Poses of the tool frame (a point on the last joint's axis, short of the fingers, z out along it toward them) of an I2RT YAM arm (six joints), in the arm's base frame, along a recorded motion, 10 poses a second.
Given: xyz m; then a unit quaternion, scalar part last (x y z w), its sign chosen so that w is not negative.
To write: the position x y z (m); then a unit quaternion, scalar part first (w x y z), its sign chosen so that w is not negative. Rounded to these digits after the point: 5 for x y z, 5 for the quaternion.
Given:
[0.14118 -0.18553 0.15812 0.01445 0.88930 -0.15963 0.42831]
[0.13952 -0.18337 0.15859 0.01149 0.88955 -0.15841 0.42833]
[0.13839 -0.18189 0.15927 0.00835 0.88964 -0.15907 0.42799]
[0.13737 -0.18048 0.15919 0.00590 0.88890 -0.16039 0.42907]
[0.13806 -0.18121 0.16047 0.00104 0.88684 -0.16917 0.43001]
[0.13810 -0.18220 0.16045 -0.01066 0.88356 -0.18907 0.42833]
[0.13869 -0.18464 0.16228 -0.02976 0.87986 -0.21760 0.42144]
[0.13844 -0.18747 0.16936 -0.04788 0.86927 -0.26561 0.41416]
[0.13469 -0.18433 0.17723 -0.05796 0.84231 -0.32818 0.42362]
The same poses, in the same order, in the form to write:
[0.14118 -0.18553 0.15812 0.42831 0.01445 0.88930 -0.15963]
[0.13952 -0.18337 0.15859 0.42833 0.01149 0.88955 -0.15841]
[0.13839 -0.18189 0.15927 0.42799 0.00835 0.88964 -0.15907]
[0.13737 -0.18048 0.15919 0.42907 0.00590 0.88890 -0.16039]
[0.13806 -0.18121 0.16047 0.43001 0.00104 0.88684 -0.16917]
[0.13810 -0.18220 0.16045 0.42833 -0.01066 0.88356 -0.18907]
[0.13869 -0.18464 0.16228 0.42144 -0.02976 0.87986 -0.21760]
[0.13844 -0.18747 0.16936 0.41416 -0.04788 0.86927 -0.26561]
[0.13469 -0.18433 0.17723 0.42362 -0.05796 0.84231 -0.32818]

